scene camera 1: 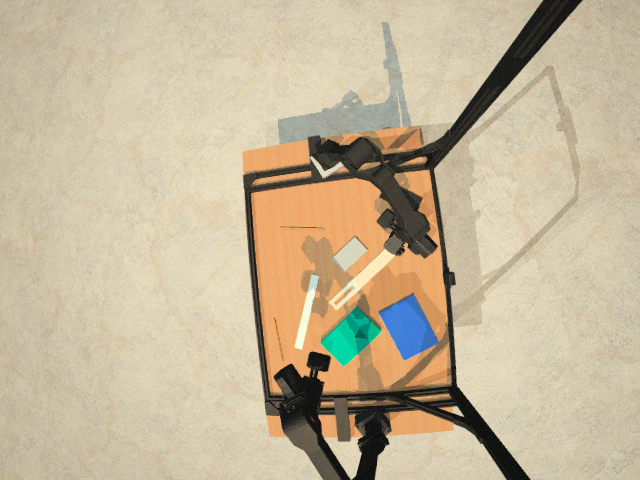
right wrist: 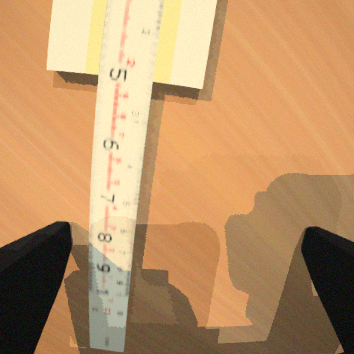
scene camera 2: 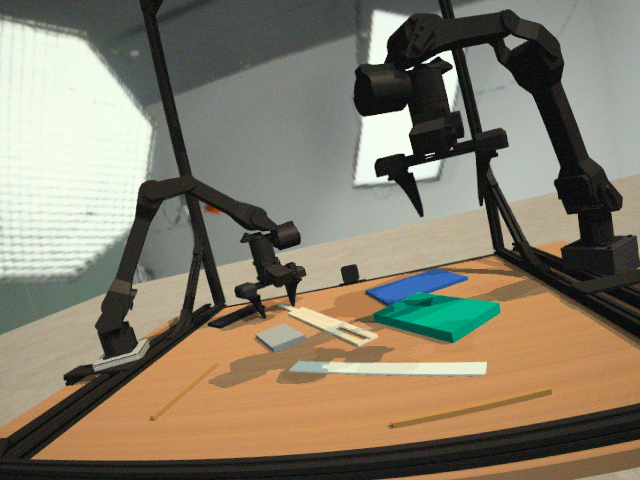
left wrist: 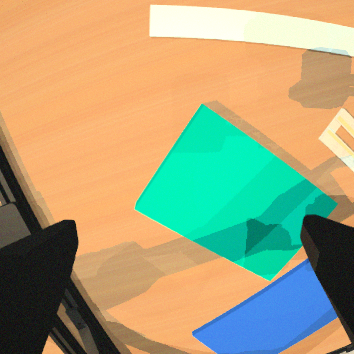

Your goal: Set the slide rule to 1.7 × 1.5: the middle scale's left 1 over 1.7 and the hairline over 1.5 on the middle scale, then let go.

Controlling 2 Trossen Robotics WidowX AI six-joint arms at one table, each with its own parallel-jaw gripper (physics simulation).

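Observation:
The cream slide rule lies diagonally on the table; its slotted end also shows in the left wrist view. Its middle slide sticks out of the body, with the 5 near the body's edge. At the other end the slot is open. A pale patch near that slot may be the cursor; its hairline cannot be read. My right gripper is open above the slide's protruding end, which lies nearer the picture-left finger in the right wrist view. My left gripper is open and empty, high above the table.
A green block and a blue slab lie near the slotted end. A grey block and white strip lie nearby. Two thin sticks lie farther off.

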